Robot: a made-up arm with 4 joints.
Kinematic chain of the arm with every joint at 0, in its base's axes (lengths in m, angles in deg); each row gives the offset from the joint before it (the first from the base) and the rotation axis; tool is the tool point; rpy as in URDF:
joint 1: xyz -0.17 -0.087 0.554 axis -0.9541 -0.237 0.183
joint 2: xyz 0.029 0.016 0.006 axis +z
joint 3: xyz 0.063 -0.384 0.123 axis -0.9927 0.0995 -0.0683
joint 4: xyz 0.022 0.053 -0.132 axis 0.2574 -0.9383 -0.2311
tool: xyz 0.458 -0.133 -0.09 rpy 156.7 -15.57 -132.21
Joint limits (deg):
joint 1: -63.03..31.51
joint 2: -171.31..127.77
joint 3: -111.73..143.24
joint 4: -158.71..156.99
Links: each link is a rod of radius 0.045 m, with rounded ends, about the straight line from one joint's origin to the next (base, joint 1, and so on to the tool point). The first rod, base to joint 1, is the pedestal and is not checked.
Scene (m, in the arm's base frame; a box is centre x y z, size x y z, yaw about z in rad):
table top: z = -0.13
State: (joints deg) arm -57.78 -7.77 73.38 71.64
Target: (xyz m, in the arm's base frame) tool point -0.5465 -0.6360 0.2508
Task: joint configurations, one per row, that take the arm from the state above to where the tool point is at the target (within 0.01 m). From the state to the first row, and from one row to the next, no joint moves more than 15 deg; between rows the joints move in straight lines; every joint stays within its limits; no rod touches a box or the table.
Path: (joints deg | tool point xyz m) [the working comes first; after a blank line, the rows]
Joints at the target: -55.93 -67.70 66.67 30.42
Straight joint move there: clear.

1: -57.41 -19.76 72.04 63.40 | 0.0250 -0.6574 0.3244
2: -57.04 -31.74 70.70 55.15 | -0.0852 -0.6811 0.2641
3: -56.67 -43.73 69.35 46.91 | -0.2239 -0.6900 0.2269
4: -56.30 -55.71 68.01 38.66 | -0.3818 -0.6768 0.2207
5: -55.93 -67.70 66.67 30.42 | -0.5465 -0.6360 0.2508

